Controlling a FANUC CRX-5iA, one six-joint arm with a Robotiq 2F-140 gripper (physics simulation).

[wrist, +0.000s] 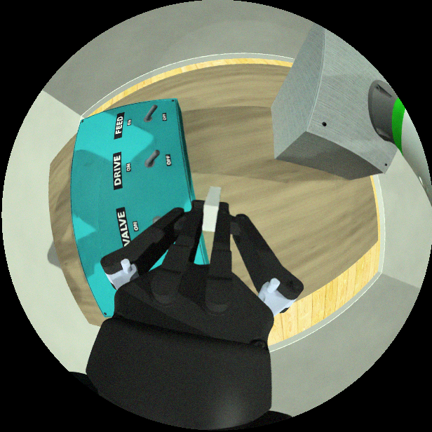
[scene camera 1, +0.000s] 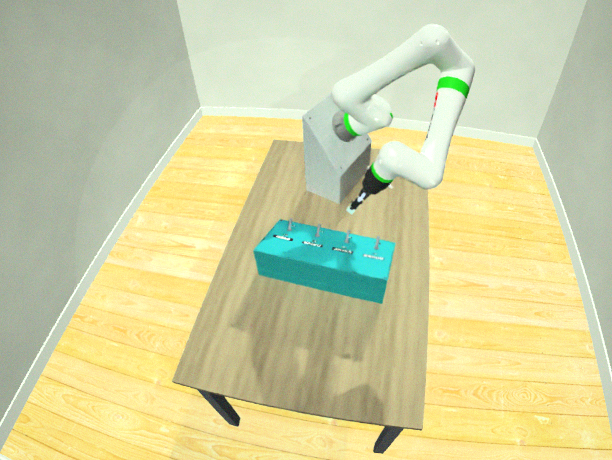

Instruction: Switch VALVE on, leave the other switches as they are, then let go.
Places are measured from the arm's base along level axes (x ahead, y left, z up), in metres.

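Pixels of known places: gripper, fingertip midpoint: point(scene camera 1: 349, 211); arm's base at its link origin: point(scene camera 1: 344, 126).
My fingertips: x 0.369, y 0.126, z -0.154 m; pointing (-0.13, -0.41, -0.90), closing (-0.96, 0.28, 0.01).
For each thing: its top centre in the pictures, then the offset to it from my fingertips. Level surfaces: height alone.
- VALVE lever at its top centre: point(scene camera 1: 347, 232) 0.099 m ahead, 0.020 m left, 0.014 m down
- FEED lever at its top centre: point(scene camera 1: 289, 220) 0.106 m ahead, 0.219 m right, 0.014 m down
- DRIVE lever at its top centre: point(scene camera 1: 318, 226) 0.102 m ahead, 0.099 m right, 0.014 m down
- fourth lever at its top centre: point(scene camera 1: 378, 238) 0.095 m ahead, 0.140 m left, 0.014 m down
- wooden table at its surface level: 0.141 m down
A teal switch box point(scene camera 1: 320, 285) point(wrist: 95, 190) carries a row of grey levers. The VALVE lever point(scene camera 1: 348, 237) is third from the left in the scene view and leans toward the box's back, OFF side; in the wrist view a finger hides most of it, beside the VALVE label point(wrist: 120, 222). The FEED lever point(scene camera 1: 290, 225) point(wrist: 150, 113) and DRIVE lever point(scene camera 1: 318, 231) point(wrist: 152, 158) lean toward OFF. The fourth lever point(scene camera 1: 377, 243) stands at the right end; its label is unreadable. My gripper point(scene camera 1: 351, 209) point(wrist: 214, 196) is shut and empty, above and behind the box's back edge, apart from the levers.
The grey robot pedestal point(scene camera 1: 320, 160) point(wrist: 305, 100) stands on the wooden table point(scene camera 1: 300, 370) point(wrist: 320, 220) behind the box. The arm point(scene camera 1: 447, 120) bends over the right side of the table. Shadows fall across the box top and the table.
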